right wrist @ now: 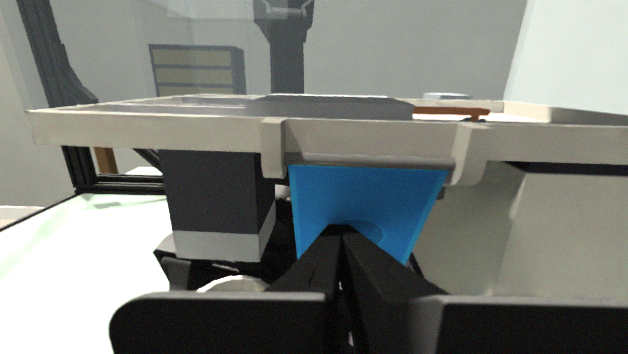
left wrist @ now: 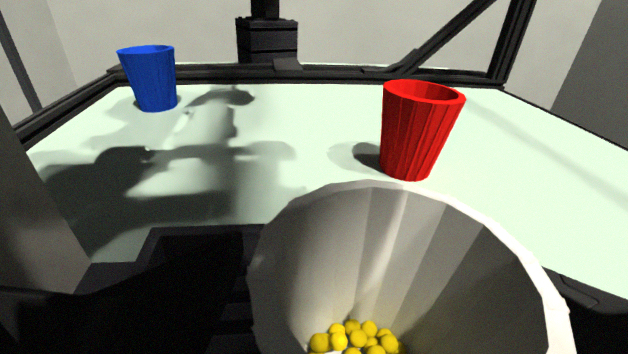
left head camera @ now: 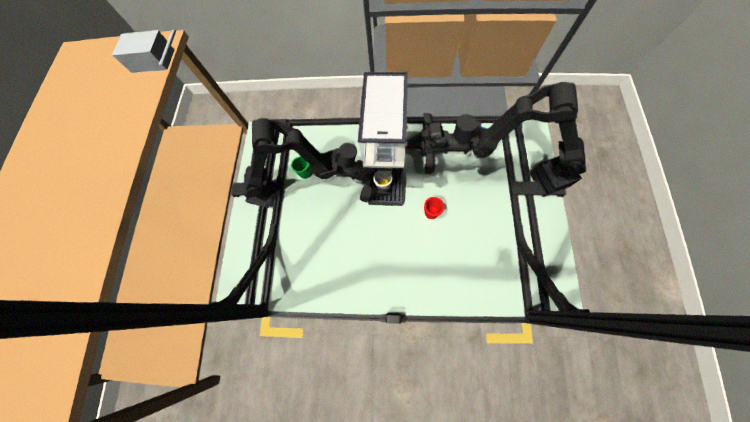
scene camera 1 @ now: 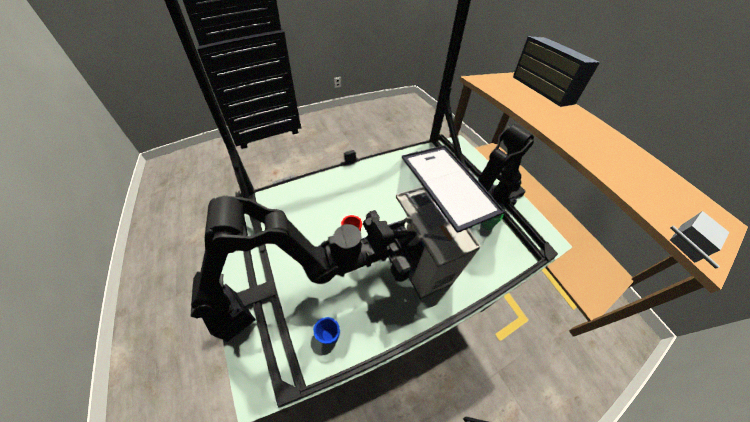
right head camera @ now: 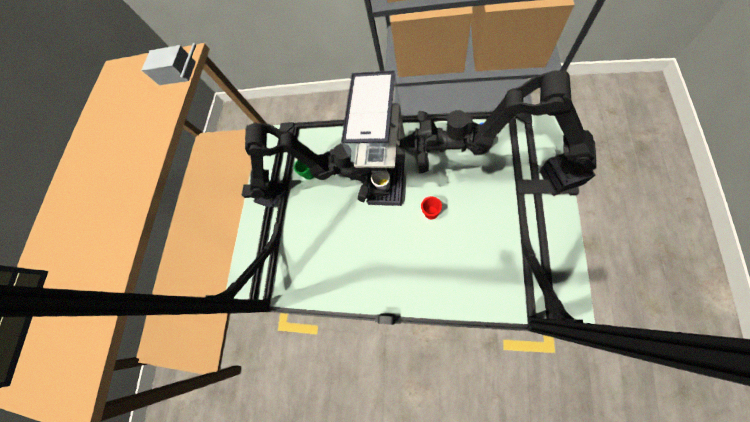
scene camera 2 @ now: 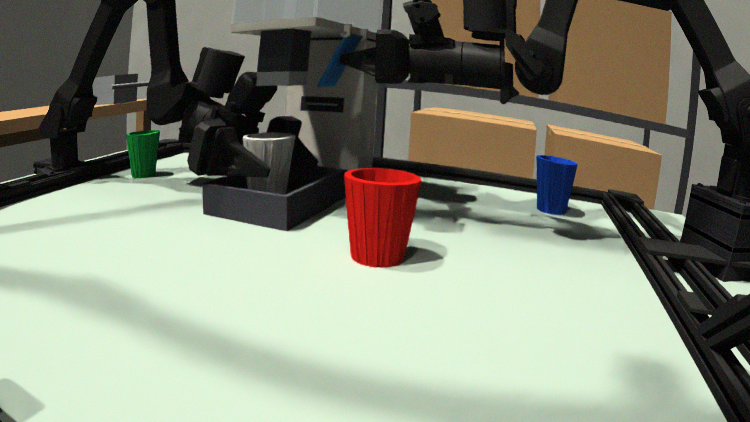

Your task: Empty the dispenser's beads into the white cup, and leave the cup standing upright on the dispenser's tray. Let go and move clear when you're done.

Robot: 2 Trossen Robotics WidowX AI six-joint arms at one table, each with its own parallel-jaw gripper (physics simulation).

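Places are measured from the left arm's base along level axes (x left, y ahead, z down), in metres.
Where they show: left gripper, between the fingertips: (left wrist: 351, 245) (left head camera: 394, 182) (right head camera: 392, 182) (scene camera 2: 293, 168); right gripper, between the fingertips: (right wrist: 337, 235) (left head camera: 400, 144) (scene camera 1: 415, 233) (right head camera: 395, 143) (scene camera 2: 340, 59); left arm's base, origin of its link: (left head camera: 261, 192) (scene camera 1: 501, 193) (right head camera: 268, 193) (scene camera 2: 65, 167); right arm's base, origin of its link: (left wrist: 265, 19) (left head camera: 561, 170) (scene camera 1: 218, 307) (right head camera: 572, 166) (scene camera 2: 739, 196).
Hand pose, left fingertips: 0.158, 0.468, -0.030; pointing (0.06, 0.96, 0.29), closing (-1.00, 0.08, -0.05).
Things, the pixels of their top centre, and the offset from my left fingertips, as dx, dy, dz. "pt": a spot on its surface instead.
- white cup, centre of its top: (left wrist: 405, 263) (right wrist: 230, 304) (scene camera 2: 268, 135) (scene camera 1: 415, 226) (right head camera: 380, 177) (left head camera: 382, 177) -0.007, -0.038, -0.037
- tray, a spot on its surface: (scene camera 2: 243, 207) pt -0.073, -0.009, +0.033
- dispenser, centre of its top: (scene camera 1: 443, 175) (right head camera: 369, 111) (left head camera: 385, 111) +0.053, -0.040, -0.312
- top pan, a spot on its surface: (right wrist: 200, 131) pt +0.034, +0.022, -0.177
- blue paddle, centre of its top: (right wrist: 361, 146) (scene camera 2: 342, 34) +0.082, -0.005, -0.170
- red cup, centre of its top: (scene camera 2: 382, 175) (left wrist: 424, 89) (scene camera 1: 351, 223) (right head camera: 431, 206) (left head camera: 434, 206) -0.055, +0.154, -0.025
- green cup, centre of its top: (scene camera 2: 143, 132) (scene camera 1: 494, 212) (left head camera: 299, 164) (right head camera: 301, 165) -0.033, -0.344, -0.025
- blue cup, centre of its top: (scene camera 2: 557, 159) (left wrist: 145, 48) (scene camera 1: 326, 330) +0.259, +0.252, -0.025
The white cup (left head camera: 376, 183) (scene camera 2: 270, 160) (left wrist: 380, 240) stands roughly upright on the tray (scene camera 2: 243, 207) of the dispenser (left head camera: 384, 104) (scene camera 1: 444, 265), under its spout. Yellow beads (left wrist: 356, 337) lie inside it. In the right wrist view no beads show in the top pan (right wrist: 200, 131). My left gripper (scene camera 2: 285, 166) is open, with its fingers on either side of the cup and nothing gripped. My right gripper (scene camera 2: 343, 58) (right wrist: 337, 235) is shut, its tips pressed against the face of the blue paddle (scene camera 2: 331, 68) (right wrist: 360, 195), which is swung inward.
A red cup (left head camera: 433, 207) (scene camera 2: 381, 223) stands to the right of the tray, nearer the front. A green cup (left head camera: 301, 167) (scene camera 2: 142, 153) stands on the left side, and a blue cup (scene camera 1: 326, 331) (scene camera 2: 555, 184) at the back right in scene camera 2.
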